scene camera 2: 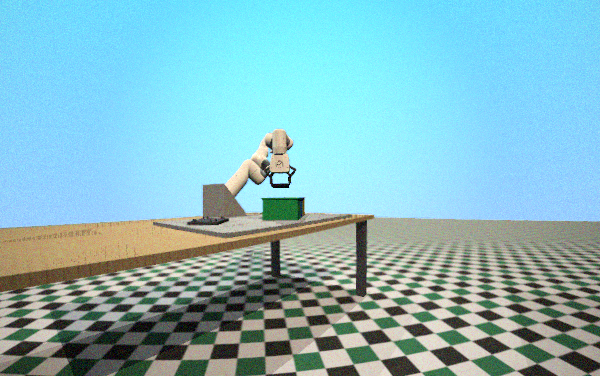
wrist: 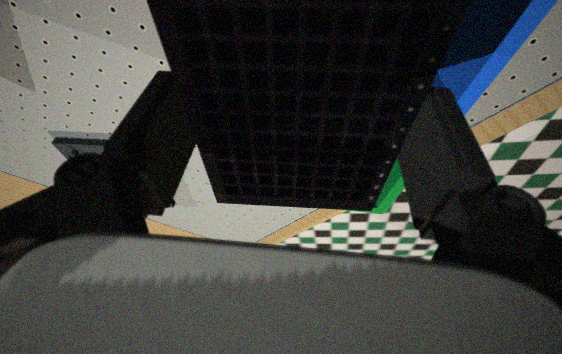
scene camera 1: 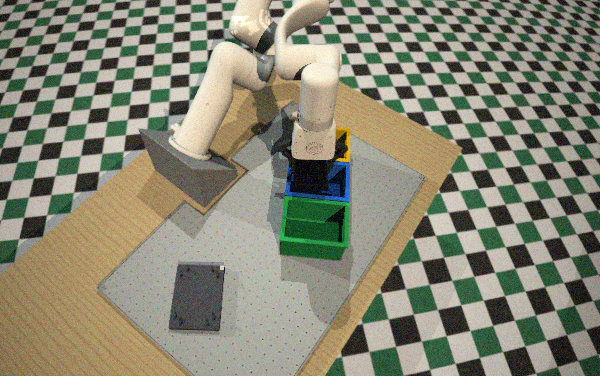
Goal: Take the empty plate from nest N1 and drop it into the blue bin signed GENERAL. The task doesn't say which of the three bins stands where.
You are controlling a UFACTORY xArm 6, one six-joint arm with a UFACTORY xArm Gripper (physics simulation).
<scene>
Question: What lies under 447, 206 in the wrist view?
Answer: My gripper.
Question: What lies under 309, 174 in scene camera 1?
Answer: A dark gridded plate.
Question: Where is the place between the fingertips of my gripper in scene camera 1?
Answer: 310, 168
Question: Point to a dark gridded plate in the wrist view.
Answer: At 310, 111
</scene>
